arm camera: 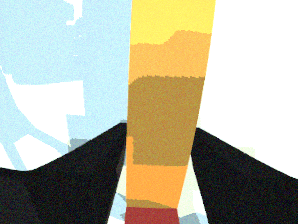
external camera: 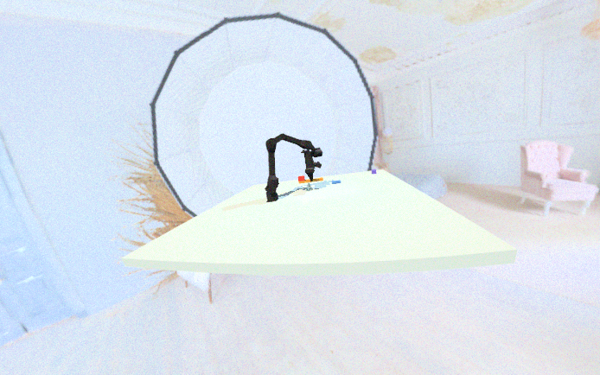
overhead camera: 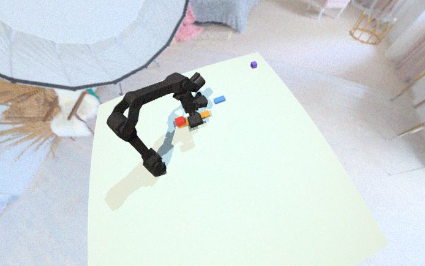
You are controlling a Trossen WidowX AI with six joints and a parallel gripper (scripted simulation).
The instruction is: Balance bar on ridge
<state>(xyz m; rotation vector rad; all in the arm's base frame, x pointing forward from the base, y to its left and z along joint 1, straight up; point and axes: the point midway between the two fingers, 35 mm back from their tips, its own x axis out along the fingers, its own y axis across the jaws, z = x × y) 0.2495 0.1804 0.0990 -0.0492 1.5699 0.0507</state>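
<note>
My gripper tip is 30 mm past the grey-green ridge and 10 mm above it. Also, from my gripper tip: blue block: 170 mm ahead, 120 mm to the left, 60 mm below; purple cube: 490 mm ahead, 320 mm to the left, 50 mm below.
</note>
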